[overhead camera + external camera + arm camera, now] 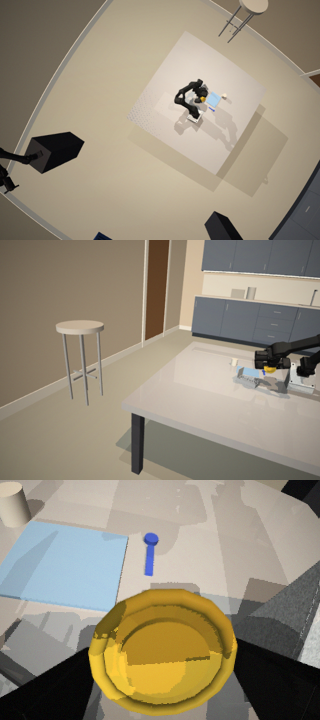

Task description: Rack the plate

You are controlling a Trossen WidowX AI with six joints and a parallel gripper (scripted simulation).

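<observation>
Now: gripper tip 11 cm short of the grey dish rack, 5 cm to the right of it and 8 cm above it. The rest, counted from my gripper tip: yellow plate 1 cm to the left, 1 cm above; then cream cup 21 cm ahead, 22 cm to the right, 8 cm below; then blue spoon 1 cm behind, 18 cm to the right, 10 cm below.
</observation>
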